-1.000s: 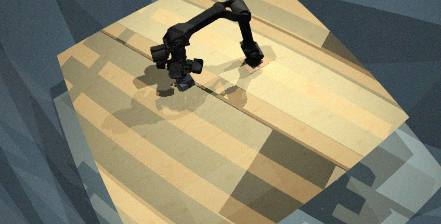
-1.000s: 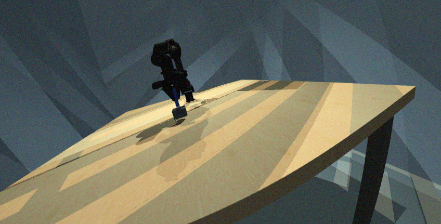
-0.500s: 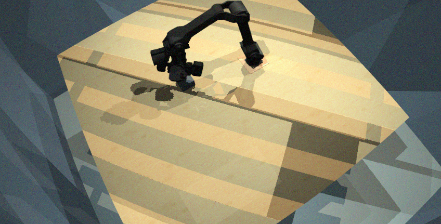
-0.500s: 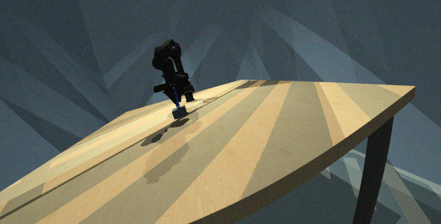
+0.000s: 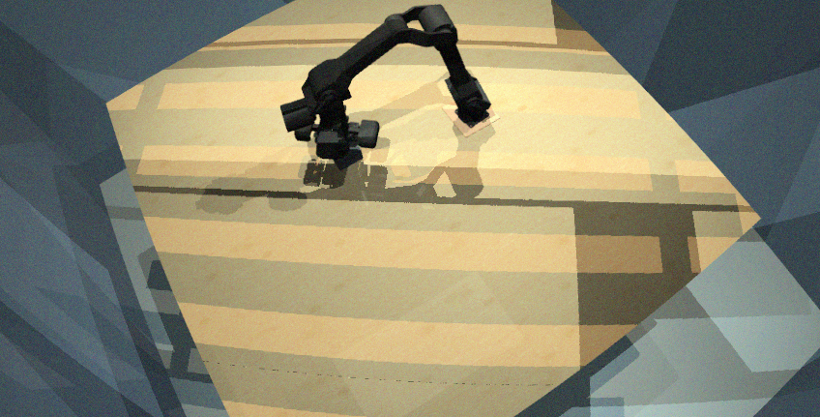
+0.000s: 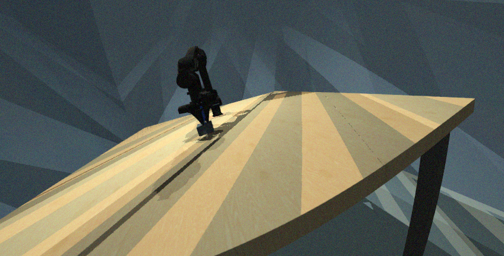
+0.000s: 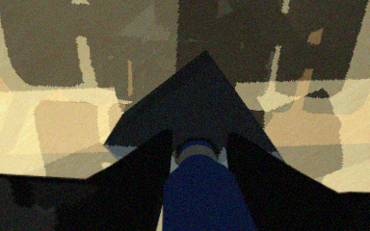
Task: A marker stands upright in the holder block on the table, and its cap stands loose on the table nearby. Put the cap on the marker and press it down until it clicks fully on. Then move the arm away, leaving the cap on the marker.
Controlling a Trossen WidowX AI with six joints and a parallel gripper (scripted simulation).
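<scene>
Now: gripper tip 10 mm past the holder block, 10 mm to the left of it and 20 mm above it. Also, from my gripper tip: blue cap (10 mm to the right, 50 mm above).
</scene>
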